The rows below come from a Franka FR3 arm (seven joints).
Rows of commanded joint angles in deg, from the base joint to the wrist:
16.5, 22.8, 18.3, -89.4, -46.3, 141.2, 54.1
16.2, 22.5, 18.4, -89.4, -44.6, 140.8, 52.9
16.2, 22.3, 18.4, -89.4, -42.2, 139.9, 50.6
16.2, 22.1, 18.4, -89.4, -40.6, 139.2, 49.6
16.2, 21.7, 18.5, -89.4, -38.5, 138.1, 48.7
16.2, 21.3, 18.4, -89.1, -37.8, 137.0, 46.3
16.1, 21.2, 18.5, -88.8, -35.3, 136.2, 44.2
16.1, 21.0, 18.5, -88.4, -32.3, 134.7, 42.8
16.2, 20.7, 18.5, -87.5, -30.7, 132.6, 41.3
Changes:
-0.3, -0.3, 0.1, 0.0, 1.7, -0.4, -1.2
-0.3, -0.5, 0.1, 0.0, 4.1, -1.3, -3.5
-0.3, -0.7, 0.1, 0.0, 5.7, -2.0, -4.5
-0.3, -1.1, 0.2, 0.0, 7.8, -3.1, -5.4
-0.3, -1.5, 0.1, 0.3, 8.5, -4.2, -7.8
-0.4, -1.6, 0.2, 0.6, 11.0, -5.0, -9.9
-0.4, -1.8, 0.2, 1.0, 14.0, -6.5, -11.3
-0.3, -2.1, 0.2, 1.9, 15.6, -8.6, -12.8

